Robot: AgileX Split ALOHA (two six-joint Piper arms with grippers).
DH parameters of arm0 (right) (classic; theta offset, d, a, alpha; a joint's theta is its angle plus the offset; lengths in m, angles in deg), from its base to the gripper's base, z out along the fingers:
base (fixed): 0 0 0 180
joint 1: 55.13 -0.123 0 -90
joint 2: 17.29 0 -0.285 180
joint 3: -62.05 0 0.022 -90
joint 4: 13.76 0.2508 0 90
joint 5: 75.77 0 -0.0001 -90
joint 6: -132.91 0.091 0 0
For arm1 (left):
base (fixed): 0 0 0 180
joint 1: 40.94 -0.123 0 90
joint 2: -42.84 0 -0.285 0
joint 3: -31.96 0 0.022 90
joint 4: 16.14 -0.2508 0 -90
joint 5: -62.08 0 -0.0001 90
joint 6: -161.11 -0.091 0 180
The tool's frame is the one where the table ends.
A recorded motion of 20 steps. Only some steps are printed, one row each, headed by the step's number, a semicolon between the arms.
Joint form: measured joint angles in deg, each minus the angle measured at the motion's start. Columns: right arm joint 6, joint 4, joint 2, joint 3, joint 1, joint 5; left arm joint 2, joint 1, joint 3, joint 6, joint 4, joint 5.
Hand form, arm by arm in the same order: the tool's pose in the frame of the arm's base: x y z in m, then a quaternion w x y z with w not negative. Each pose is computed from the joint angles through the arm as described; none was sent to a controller.
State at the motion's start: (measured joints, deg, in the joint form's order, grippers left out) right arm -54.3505 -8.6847 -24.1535 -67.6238 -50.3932 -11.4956; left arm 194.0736 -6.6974 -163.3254 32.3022 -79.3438 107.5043
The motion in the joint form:
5: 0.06 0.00 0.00 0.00 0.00 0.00; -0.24 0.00 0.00 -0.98 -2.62 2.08
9: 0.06 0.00 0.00 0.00 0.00 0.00; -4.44 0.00 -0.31 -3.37 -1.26 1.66
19: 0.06 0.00 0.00 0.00 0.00 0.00; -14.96 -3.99 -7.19 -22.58 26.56 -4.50
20: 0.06 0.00 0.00 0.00 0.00 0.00; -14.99 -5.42 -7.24 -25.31 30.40 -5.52
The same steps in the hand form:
5: -0.0061 0.0078 0.2641 0.49036 -0.02147 0.87123 -0.00684; 0.4175 -0.2101 0.0339 0.24481 0.25790 0.88357 0.30474
9: -0.0061 0.0078 0.2641 0.49036 -0.02147 0.87123 -0.00684; 0.4218 -0.2143 0.0680 0.26953 0.25477 0.88211 0.29039
19: -0.0061 0.0078 0.2641 0.49036 -0.02147 0.87123 -0.00684; 0.4393 -0.2150 0.1674 0.30518 0.19995 0.92354 0.11819
20: -0.0061 0.0078 0.2641 0.49036 -0.02147 0.87123 -0.00684; 0.4432 -0.2077 0.1663 0.29815 0.19348 0.92934 0.09998

